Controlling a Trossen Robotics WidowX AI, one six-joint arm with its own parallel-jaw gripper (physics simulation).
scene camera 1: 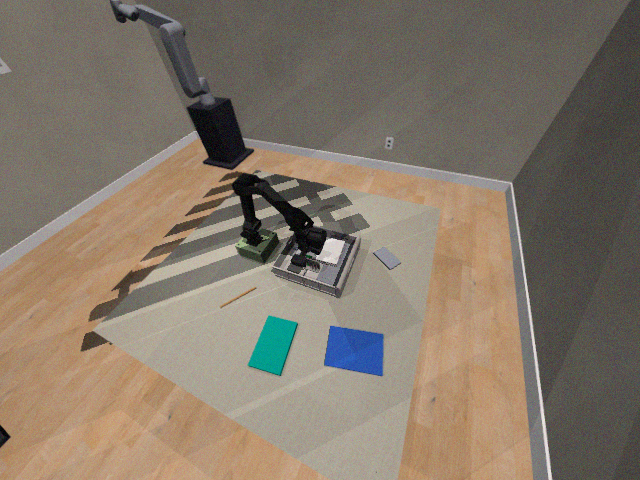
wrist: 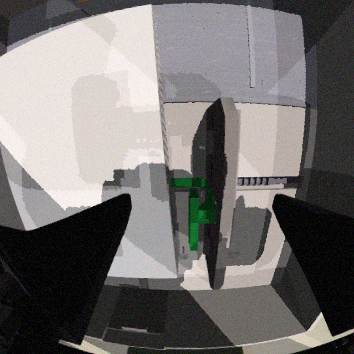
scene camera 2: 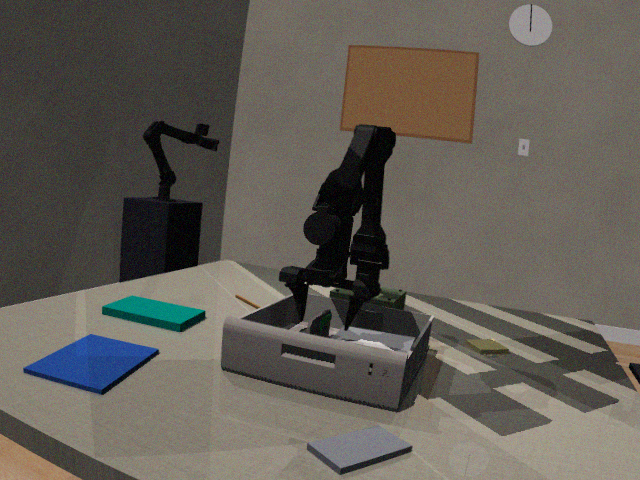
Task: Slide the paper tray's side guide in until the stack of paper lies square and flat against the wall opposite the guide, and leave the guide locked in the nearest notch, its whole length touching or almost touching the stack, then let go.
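Seen in the pictures: gripper, fingertip midpoint: (scene camera 1: 309, 259) (wrist: 203, 201) (scene camera 2: 323, 325); arm's base at its link origin: (scene camera 1: 254, 240).
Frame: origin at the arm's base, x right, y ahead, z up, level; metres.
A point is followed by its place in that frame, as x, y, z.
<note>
The grey paper tray (scene camera 1: 351, 263) @[-0.059, 0.497, -0.022] (scene camera 2: 310, 373) @[-0.059, 0.499, -0.042] (wrist: 240, 311) @[0.044, 0.173, -0.027] holds a white paper stack (scene camera 1: 332, 250) @[-0.107, 0.383, -0.035] (scene camera 2: 369, 343) @[-0.100, 0.307, -0.034] (wrist: 40, 125) @[-0.124, 0.355, -0.034]. In the wrist view the stack lies at the left, its right edge slightly slanted relative to the guide. The upright side guide (scene camera 2: 318, 323) @[0.001, 0.317, -0.012] (wrist: 216, 195) @[0.001, 0.312, -0.010] stands right of the stack, with a gap between them. Its green latch (wrist: 194, 222) @[-0.011, 0.304, 0.004] is on the stack side. My gripper (scene camera 1: 310, 254) @[-0.005, 0.305, -0.018] (scene camera 2: 324, 323) @[-0.005, 0.305, -0.018] (wrist: 203, 201) @[-0.005, 0.305, -0.018] is open, its fingers reaching down into the tray on either side of the guide, the left one over the stack. The latch's engagement in a notch cannot be told.
The arm's green base (scene camera 1: 256, 245) @[0.025, 0.030, 0.002] stands beside the tray. A grey pad (scene camera 1: 386, 257) @[-0.186, 0.637, -0.067] (scene camera 2: 359, 448) @[-0.189, 0.650, -0.067], a teal pad (scene camera 1: 273, 344) @[0.387, 0.333, -0.060] (scene camera 2: 153, 312) @[0.364, 0.356, -0.059], a blue pad (scene camera 1: 354, 350) @[0.284, 0.628, -0.069] (scene camera 2: 93, 361) @[0.270, 0.640, -0.069] and a wooden stick (scene camera 1: 238, 297) @[0.271, 0.072, -0.072] lie around it. A yellow pad (scene camera 2: 486, 345) @[-0.316, 0.060, -0.067] lies farther off.
</note>
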